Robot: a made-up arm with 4 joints. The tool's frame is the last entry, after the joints. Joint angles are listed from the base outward. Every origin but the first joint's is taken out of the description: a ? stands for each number. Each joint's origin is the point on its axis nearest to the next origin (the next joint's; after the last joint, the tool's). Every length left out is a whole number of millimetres.
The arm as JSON. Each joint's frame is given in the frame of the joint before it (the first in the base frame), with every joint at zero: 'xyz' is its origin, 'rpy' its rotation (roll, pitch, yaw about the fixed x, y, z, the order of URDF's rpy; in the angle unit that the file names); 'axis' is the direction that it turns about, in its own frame. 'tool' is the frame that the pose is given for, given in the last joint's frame.
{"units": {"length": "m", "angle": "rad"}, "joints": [
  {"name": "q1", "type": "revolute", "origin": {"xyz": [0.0, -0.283, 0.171], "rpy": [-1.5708, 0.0, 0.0]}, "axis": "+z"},
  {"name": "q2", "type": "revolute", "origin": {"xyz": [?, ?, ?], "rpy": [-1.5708, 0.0, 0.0]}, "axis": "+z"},
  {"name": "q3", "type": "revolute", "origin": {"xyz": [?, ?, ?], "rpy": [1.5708, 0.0, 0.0]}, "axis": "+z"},
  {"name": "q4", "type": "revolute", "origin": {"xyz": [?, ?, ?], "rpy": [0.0, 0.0, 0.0]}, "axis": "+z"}
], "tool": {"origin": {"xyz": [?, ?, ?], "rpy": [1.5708, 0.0, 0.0]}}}
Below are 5 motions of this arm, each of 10 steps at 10 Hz.
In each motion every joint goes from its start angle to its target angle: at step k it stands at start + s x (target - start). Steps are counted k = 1, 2, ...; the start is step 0. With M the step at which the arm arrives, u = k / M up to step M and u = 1 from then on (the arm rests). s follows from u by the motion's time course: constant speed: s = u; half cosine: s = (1 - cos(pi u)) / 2; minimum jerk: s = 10 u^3 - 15 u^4 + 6 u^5.
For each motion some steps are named. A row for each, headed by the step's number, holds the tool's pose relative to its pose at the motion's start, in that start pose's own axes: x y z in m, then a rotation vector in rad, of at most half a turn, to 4 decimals.
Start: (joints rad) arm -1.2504 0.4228 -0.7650 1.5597
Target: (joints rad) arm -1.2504 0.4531 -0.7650 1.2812
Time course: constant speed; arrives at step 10
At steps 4, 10:
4: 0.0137 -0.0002 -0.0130 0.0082 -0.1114 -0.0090
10: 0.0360 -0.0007 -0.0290 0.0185 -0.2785 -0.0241

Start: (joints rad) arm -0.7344 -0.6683 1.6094 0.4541
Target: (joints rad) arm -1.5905 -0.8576 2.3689 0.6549
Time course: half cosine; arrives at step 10
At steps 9, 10:
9: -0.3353 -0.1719 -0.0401 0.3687 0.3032 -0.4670
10: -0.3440 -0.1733 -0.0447 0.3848 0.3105 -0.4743

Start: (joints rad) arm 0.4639 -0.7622 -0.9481 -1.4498
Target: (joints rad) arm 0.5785 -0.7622 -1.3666 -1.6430
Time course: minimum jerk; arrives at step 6
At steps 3, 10:
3: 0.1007 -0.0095 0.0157 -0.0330 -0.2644 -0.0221
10: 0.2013 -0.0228 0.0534 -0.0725 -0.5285 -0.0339

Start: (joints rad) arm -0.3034 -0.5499 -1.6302 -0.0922
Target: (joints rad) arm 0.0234 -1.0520 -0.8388 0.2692
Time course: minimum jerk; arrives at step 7
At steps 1, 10:
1: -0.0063 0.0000 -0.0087 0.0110 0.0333 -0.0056
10: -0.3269 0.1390 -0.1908 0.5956 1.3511 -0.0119

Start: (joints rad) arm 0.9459 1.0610 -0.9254 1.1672
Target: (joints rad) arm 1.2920 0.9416 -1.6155 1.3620
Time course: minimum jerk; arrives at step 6
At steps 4, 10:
4: -0.1287 0.0038 0.0671 -0.2367 -0.2447 0.0831
10: -0.1598 0.0014 0.0769 -0.2917 -0.3045 0.1202

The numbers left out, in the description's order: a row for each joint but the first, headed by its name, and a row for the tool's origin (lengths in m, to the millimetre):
q2: 0.048 0.21 0.0
q3: -0.064 0.336 0.0
q4: 0.389 -0.045 0.0
tool: -0.099 0.143 0.0

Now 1 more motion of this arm.
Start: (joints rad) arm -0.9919 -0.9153 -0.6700 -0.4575
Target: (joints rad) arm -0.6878 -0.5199 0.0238 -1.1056
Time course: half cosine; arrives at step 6
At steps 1, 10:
1: -0.0206 -0.0065 -0.0118 -0.0170 0.0157 -0.0258
10: -0.4170 -0.0317 -0.0534 -0.2603 0.2755 -0.3565

